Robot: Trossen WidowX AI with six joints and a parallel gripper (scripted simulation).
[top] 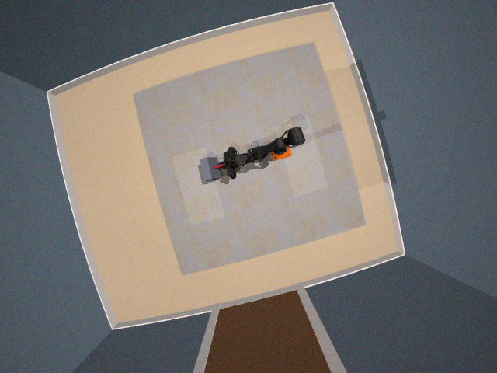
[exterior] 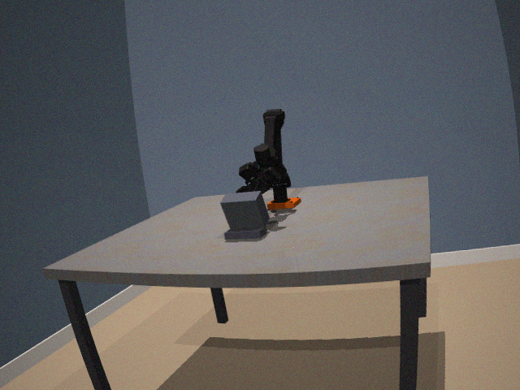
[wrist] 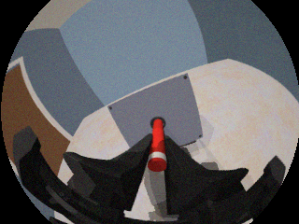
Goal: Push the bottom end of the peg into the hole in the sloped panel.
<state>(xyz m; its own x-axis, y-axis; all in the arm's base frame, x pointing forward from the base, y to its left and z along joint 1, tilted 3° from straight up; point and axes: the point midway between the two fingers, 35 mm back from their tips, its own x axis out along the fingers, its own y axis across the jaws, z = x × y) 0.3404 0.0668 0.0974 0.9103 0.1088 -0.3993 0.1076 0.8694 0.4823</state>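
Now: gripper tip 60 mm short of the grey sloped panel, 10 mm to the right of it and 30 mm above it. Also, from my gripper tip: panel foot 90 mm ahead, 10 mm to the left, 100 mm below; then red peg 10 mm behind, 10 mm above.
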